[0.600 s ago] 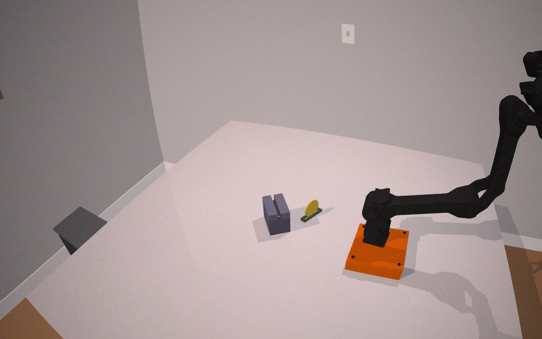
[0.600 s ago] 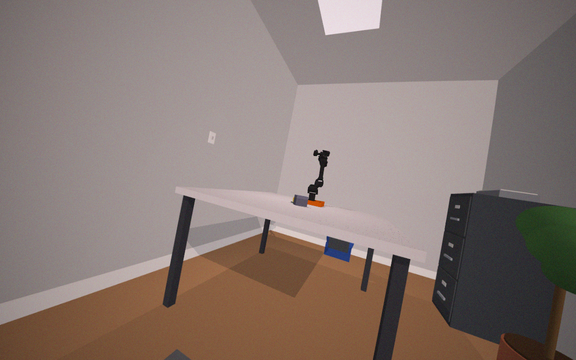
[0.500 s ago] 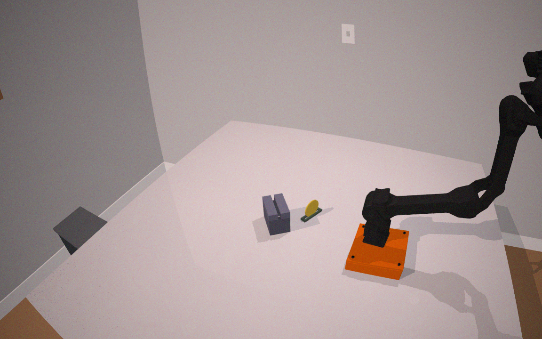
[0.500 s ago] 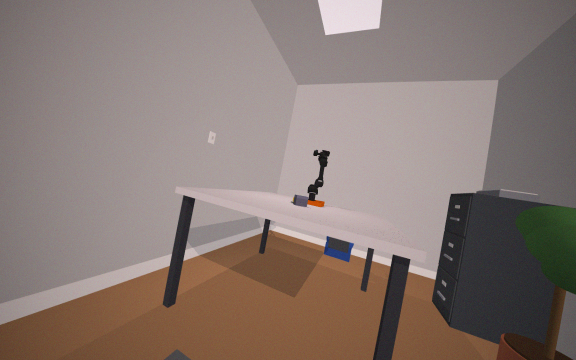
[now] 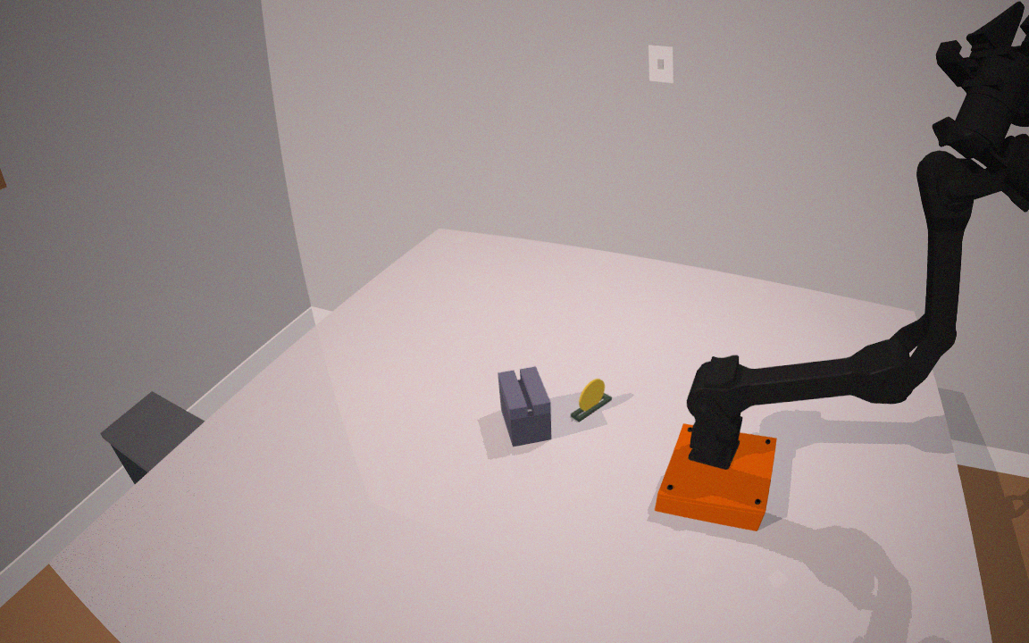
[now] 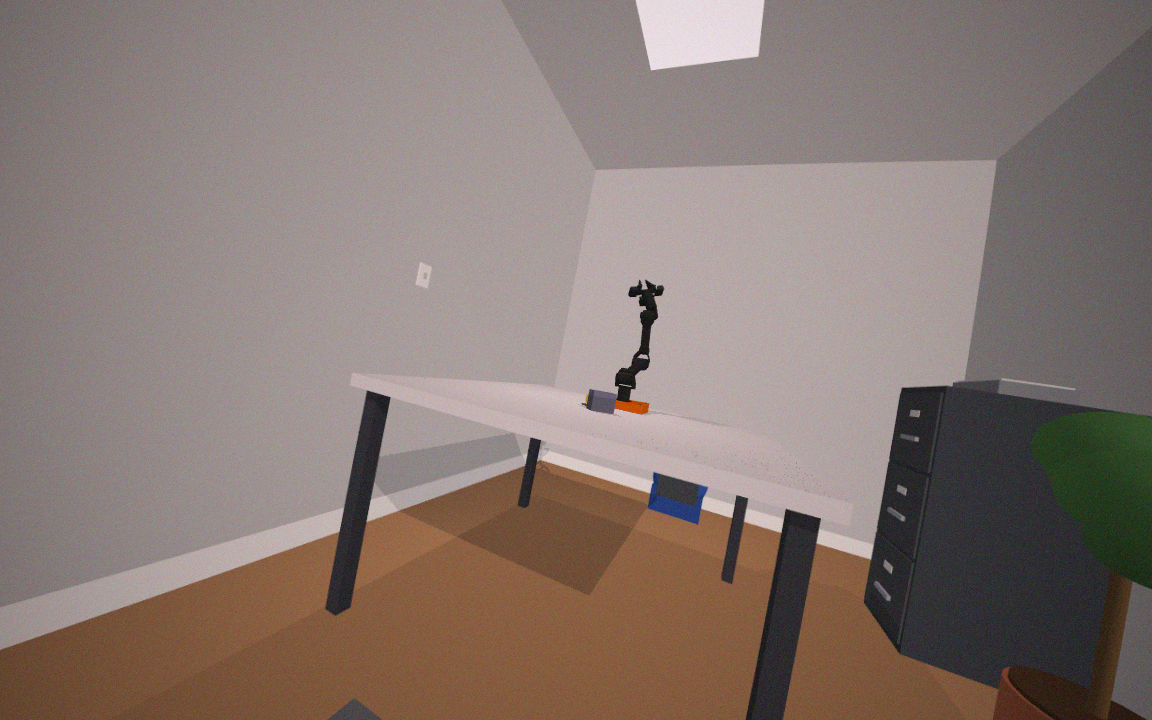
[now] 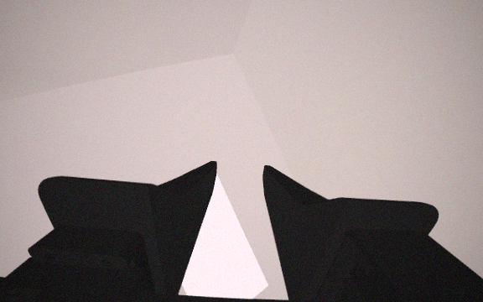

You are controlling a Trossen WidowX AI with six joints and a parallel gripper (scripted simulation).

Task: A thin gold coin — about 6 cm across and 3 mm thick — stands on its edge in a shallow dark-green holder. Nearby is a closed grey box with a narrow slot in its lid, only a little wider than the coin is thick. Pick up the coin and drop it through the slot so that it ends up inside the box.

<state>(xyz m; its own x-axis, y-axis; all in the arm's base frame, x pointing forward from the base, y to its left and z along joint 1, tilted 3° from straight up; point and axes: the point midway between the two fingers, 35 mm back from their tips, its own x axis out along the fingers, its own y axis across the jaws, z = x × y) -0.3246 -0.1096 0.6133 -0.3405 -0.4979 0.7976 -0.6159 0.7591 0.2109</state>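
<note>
Right now my gripper tip is 660 mm above the gold coin, 530 mm short of it and 90 mm to the right of it.
</note>
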